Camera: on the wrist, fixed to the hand. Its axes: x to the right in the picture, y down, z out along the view.
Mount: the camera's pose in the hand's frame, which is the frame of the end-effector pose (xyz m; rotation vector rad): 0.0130 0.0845 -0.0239 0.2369 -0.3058 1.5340
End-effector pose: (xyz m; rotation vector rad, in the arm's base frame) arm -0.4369 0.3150 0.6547 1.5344 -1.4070 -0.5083
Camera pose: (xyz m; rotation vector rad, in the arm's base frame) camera -0.4586 0.3220 0.7405 0.1747 -2.4189 0.4142
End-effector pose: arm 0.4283 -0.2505 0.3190 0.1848 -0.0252 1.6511
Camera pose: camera 0.3410 -0.2423 0.3052 -0.6814 0.2419 -2.9706
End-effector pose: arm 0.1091 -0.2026 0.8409 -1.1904 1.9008 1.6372
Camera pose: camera 0.0417 -0.2319 0.8907 -0.7729 -2.3204 -1.5039
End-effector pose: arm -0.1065 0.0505 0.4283 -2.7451 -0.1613 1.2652
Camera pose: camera -0.0758 -0.0325 0.4215 1.7439 -1.7827 -1.3241
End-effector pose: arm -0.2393 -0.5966 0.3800 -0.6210 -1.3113 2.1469
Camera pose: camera -0.2515 -0.6044 0.2924 0.9088 0.3435 -2.1026
